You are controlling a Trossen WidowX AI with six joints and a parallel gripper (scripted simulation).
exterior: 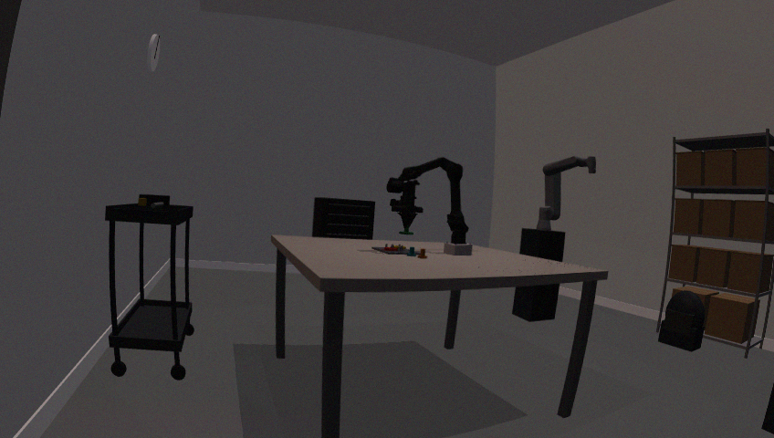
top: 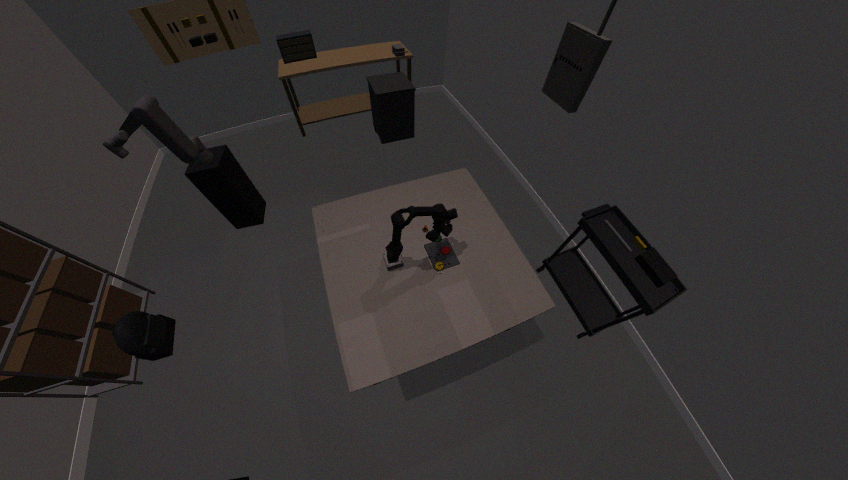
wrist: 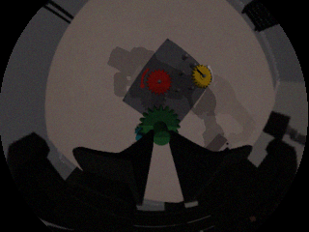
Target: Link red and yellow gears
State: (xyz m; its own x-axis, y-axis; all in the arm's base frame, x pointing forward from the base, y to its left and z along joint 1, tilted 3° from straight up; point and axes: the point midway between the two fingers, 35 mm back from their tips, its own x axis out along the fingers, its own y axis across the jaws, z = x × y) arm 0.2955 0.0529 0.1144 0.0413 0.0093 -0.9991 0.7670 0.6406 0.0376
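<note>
The grey board lies 120 mm below my gripper tip, 70 mm to the right of it and 20 mm ahead of it. From my gripper tip the other things lie so: teal gear: 100 mm below, 80 mm to the left, 10 mm behind; red gear: 100 mm below, 60 mm to the right, 50 mm ahead; green gear: 10 mm below.
</note>
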